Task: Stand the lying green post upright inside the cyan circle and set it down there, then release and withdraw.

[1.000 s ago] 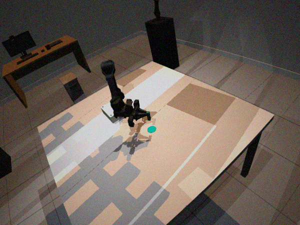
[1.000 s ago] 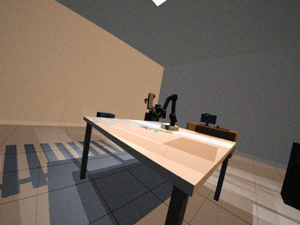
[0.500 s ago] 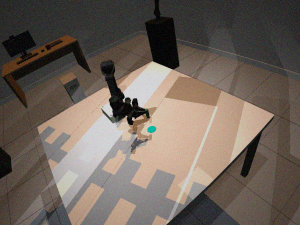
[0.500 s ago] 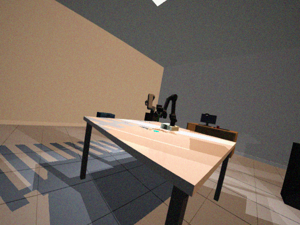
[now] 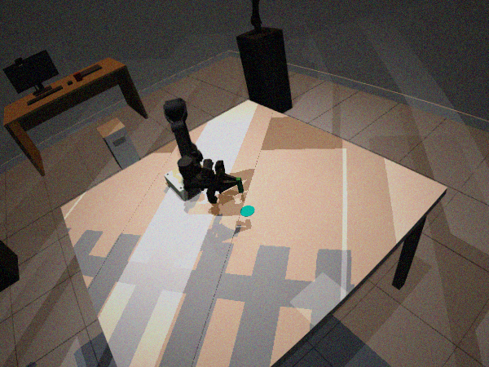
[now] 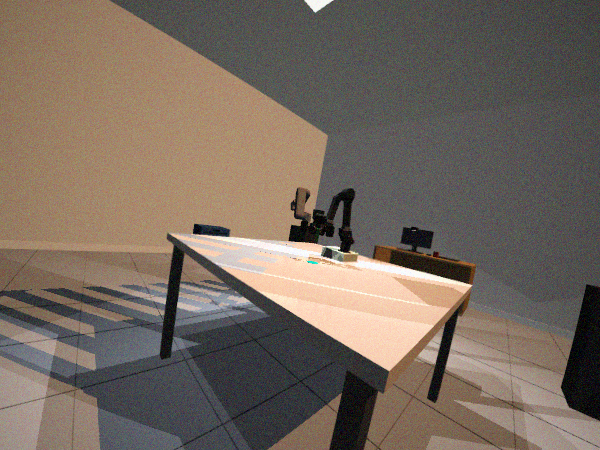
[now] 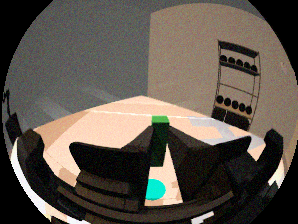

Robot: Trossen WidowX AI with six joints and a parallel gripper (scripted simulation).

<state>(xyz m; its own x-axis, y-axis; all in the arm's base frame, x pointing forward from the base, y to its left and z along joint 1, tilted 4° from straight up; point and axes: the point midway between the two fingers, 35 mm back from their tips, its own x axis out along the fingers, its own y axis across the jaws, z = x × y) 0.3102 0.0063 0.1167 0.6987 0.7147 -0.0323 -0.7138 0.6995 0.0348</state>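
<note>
The cyan circle lies 16 cm below my gripper tip. Also, from my gripper tip: green post: 2 cm below.
</note>
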